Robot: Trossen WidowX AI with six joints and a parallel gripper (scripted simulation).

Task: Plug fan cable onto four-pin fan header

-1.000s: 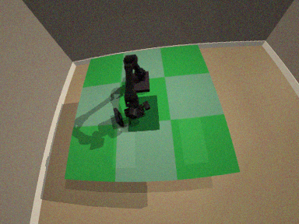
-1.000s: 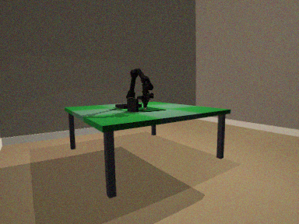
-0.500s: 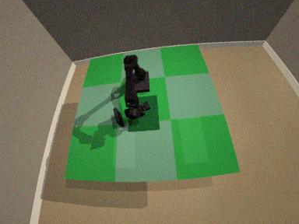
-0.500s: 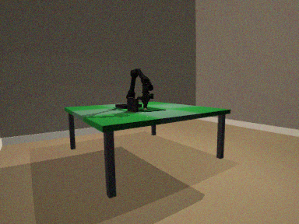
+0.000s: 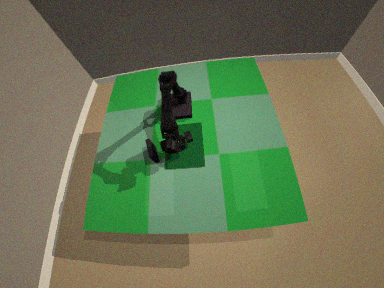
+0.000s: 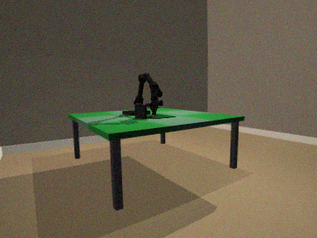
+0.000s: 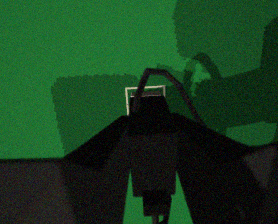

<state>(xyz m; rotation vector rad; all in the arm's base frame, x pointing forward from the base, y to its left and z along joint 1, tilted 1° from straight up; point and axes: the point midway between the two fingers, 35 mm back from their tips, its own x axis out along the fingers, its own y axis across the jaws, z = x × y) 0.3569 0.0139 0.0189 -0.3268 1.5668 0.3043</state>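
Right now the fan plug is 10 mm behind my gripper tip and 10 mm above it. From my gripper tip the other things lie so: black fan 140 mm to the right, 40 mm ahead, 30 mm above; then dark green board 40 mm below, 20 mm to the left, 20 mm behind.
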